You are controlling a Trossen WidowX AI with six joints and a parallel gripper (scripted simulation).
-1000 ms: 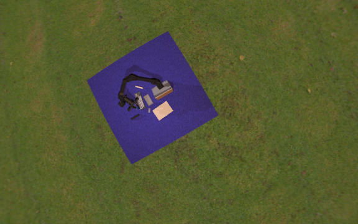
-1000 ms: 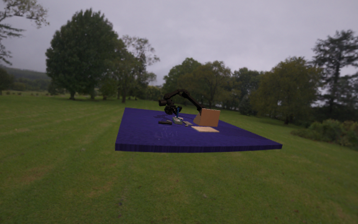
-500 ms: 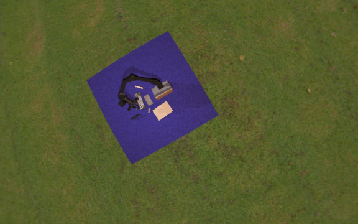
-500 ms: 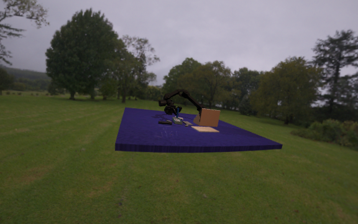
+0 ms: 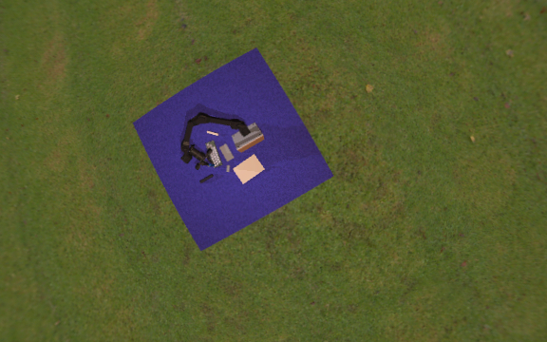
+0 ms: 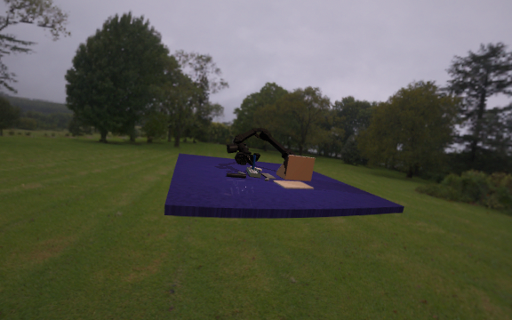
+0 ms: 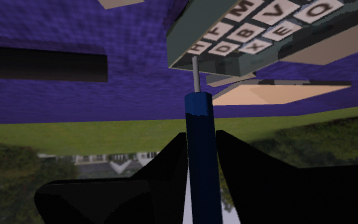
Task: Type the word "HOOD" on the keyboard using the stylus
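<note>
Right now my gripper tip is 130 mm past the grey slab, 40 mm to the left of it and 70 mm above it. Round my gripper tip: grey stylus tip (50 mm below); blue stylus (10 mm below); black bar (120 mm ahead, 50 mm to the left, 70 mm below).
</note>
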